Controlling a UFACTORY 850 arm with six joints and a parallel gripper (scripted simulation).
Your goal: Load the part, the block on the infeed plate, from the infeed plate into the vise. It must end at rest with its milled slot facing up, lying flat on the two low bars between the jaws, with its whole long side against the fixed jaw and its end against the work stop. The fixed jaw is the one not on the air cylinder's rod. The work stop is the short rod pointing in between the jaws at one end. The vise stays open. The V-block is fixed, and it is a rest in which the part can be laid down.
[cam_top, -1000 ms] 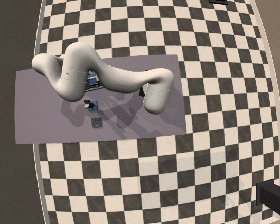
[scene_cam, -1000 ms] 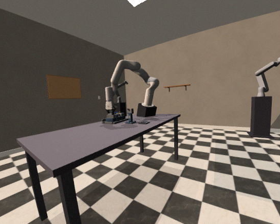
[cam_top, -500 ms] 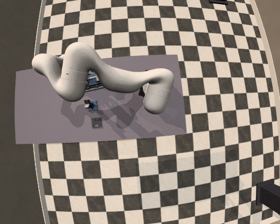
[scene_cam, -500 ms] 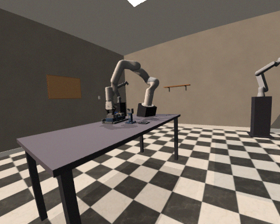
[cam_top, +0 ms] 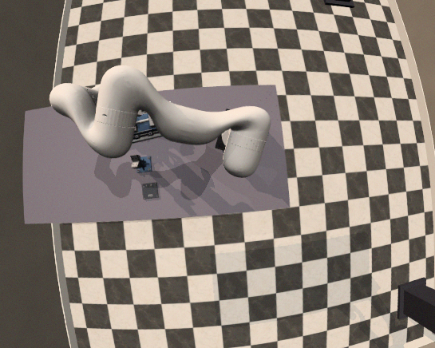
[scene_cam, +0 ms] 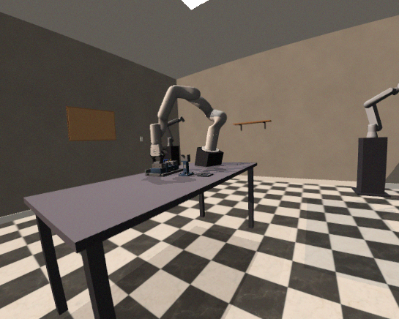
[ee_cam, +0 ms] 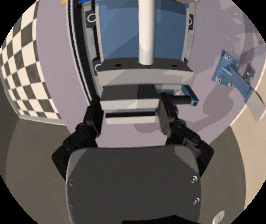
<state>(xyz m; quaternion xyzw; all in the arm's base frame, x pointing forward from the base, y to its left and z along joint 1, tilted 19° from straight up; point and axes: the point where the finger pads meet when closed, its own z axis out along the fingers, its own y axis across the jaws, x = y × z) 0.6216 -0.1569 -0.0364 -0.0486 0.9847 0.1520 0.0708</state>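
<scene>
My gripper is now 1 cm above the part. Also, from my hand: vise: 7 cm below, 7 cm behind, 1 cm to the left; air cylinder rod: 9 cm behind, 3 cm below, 1 cm to the left.
</scene>
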